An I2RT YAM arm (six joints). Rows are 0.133 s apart.
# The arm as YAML. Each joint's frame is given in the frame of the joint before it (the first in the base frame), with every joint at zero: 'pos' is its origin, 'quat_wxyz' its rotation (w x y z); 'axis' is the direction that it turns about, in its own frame. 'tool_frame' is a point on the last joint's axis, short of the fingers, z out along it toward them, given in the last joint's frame.
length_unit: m
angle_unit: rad
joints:
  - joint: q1
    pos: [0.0, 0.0, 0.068]
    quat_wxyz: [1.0, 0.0, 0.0, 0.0]
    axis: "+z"
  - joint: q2
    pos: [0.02, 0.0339, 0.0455]
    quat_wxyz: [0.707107, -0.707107, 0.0, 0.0]
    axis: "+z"
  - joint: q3
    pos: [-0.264, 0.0, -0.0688]
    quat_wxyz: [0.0, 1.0, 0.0, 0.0]
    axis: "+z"
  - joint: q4
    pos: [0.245, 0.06, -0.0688]
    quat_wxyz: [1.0, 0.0, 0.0, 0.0]
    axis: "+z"
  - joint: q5
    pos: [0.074, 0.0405, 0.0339]
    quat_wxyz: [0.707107, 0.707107, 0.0, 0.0]
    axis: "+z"
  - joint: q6
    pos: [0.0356, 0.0, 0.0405]
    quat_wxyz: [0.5, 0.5, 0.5, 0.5]
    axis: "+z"
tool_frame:
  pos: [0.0, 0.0, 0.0]
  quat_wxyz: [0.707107, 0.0, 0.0, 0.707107]
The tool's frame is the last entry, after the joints.
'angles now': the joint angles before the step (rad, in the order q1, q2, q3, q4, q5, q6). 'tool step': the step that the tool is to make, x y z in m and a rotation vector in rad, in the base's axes. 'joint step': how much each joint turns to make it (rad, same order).
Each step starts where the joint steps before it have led.
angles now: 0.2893 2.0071 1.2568 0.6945 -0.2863 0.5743
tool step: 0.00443 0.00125 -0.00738 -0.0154 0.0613 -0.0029
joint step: 0.0001 0.0184 0.0248 -0.0687 0.0027 0.0031
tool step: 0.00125 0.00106 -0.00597 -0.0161 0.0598 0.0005
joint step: 0.0015 0.0072 0.0137 -0.0679 0.0007 0.0019
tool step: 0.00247 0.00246 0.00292 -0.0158 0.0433 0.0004
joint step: 0.0038 0.0000 0.0351 -0.0817 0.0039 -0.0020
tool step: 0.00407 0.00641 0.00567 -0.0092 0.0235 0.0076
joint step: 0.0107 0.0088 0.0500 -0.0667 0.0034 -0.0011
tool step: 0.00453 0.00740 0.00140 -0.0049 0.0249 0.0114
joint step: 0.0118 0.0198 0.0473 -0.0518 -0.0004 0.0031
